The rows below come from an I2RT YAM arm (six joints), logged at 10 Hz.
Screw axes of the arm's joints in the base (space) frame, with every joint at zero. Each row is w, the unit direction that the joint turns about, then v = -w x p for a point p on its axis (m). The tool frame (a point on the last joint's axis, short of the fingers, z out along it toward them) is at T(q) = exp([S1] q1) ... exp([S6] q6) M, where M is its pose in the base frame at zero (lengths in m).
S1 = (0, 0, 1, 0, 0, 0)
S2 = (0, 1, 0, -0.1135, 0, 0.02)
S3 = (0, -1, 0, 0.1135, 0, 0.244)
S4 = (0, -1, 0, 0.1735, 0, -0.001)
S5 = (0, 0, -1, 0, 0.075, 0)
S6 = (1, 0, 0, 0, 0.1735, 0)
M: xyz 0.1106 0 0.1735 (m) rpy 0 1.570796 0 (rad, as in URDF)
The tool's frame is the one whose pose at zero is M.
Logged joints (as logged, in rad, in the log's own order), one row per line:
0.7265, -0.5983, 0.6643, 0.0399, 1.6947, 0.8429
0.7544, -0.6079, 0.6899, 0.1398, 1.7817, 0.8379
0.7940, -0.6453, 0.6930, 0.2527, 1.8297, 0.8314
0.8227, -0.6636, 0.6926, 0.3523, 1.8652, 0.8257
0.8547, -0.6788, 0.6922, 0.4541, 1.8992, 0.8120
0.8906, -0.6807, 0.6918, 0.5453, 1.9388, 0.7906
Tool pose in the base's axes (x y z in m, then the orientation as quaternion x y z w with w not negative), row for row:
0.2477, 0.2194, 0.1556, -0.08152, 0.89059, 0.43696, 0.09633
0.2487, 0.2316, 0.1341, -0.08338, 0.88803, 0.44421, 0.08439
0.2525, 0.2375, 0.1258, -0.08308, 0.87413, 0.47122, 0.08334
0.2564, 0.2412, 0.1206, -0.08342, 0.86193, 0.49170, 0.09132
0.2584, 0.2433, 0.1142, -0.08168, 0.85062, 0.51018, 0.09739
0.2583, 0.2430, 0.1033, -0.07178, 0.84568, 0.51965, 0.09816
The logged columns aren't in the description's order. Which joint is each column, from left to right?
Columns, left to right: q6, q5, q1, q4, q2, q3.
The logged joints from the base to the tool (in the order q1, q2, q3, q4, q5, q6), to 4 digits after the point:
0.6643, 1.6947, 0.8429, 0.0399, -0.5983, 0.7265
0.6899, 1.7817, 0.8379, 0.1398, -0.6079, 0.7544
0.6930, 1.8297, 0.8314, 0.2527, -0.6453, 0.7940
0.6926, 1.8652, 0.8257, 0.3523, -0.6636, 0.8227
0.6922, 1.8992, 0.8120, 0.4541, -0.6788, 0.8547
0.6918, 1.9388, 0.7906, 0.5453, -0.6807, 0.8906

